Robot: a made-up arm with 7 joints.
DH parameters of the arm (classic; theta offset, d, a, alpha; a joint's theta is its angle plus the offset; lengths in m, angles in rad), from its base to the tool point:
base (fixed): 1.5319 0 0.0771 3.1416
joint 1: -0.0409 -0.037 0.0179 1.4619
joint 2: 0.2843 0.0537 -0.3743 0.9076
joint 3: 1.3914 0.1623 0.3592 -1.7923
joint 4: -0.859 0 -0.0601 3.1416
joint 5: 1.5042 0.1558 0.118 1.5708
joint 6: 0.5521 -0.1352 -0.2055 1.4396
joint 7: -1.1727 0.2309 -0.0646 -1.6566
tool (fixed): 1.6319 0.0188 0 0
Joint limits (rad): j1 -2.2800..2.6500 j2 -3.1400..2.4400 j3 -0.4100..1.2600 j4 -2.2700..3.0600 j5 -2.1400..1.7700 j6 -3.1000..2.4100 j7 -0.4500..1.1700
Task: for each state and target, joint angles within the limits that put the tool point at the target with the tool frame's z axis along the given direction. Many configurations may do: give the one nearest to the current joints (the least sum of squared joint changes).
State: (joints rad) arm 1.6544 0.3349 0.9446 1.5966 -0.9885 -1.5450 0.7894
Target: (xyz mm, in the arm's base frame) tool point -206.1 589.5 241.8 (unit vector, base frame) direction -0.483 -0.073 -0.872
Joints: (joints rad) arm 2.0381 -0.1187 0.8924 1.7053 -0.9336 -0.9313 0.4033
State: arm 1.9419 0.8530 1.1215 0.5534 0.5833 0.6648 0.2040
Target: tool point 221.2 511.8 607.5 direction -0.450 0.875 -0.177
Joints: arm 1.8193 0.7399 0.9139 0.7945 0.3641 1.4598 0.5504
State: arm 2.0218 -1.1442 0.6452 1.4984 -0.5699 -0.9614 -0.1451
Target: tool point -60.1 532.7 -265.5 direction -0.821 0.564 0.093
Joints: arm 2.2875 -0.6558 1.2600 1.2371 0.0280 -1.5092 0.0232
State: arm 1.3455 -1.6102 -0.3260 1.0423 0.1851 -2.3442 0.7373
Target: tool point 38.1 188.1 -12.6 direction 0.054 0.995 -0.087
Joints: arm 1.4164 -1.5146 -0.4100 0.8124 0.0600 -1.4394 0.5785
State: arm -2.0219 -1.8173 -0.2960 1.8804 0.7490 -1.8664 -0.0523
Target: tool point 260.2 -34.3 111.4 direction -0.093 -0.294 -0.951
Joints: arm -2.2800 -1.5806 -0.3321 1.9778 0.6464 -2.2039 -0.3353
